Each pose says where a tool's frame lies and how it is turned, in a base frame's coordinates. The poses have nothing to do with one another.
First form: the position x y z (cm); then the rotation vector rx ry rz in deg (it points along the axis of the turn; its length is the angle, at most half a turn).
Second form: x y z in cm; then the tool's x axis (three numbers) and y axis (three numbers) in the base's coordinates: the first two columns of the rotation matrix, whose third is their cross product. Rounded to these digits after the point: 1 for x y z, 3 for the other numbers.
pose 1, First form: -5.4, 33.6, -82.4, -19.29, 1.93, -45.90
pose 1, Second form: -5.4, 33.6, -82.4, 0.698, -0.709, 0.097, 0.699, 0.646, -0.308
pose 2, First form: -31.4, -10.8, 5.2, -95.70, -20.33, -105.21
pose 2, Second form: -31.4, -10.8, 5.2, -0.004, -0.264, 0.965, 0.604, -0.769, -0.208
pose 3, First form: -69.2, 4.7, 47.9, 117.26, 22.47, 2.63
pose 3, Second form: -69.2, 4.7, 47.9, 0.946, 0.295, -0.132, 0.256, -0.438, 0.861
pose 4, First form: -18.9, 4.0, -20.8, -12.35, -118.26, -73.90
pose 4, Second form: -18.9, 4.0, -20.8, -0.752, -0.208, 0.625, 0.471, 0.494, 0.731
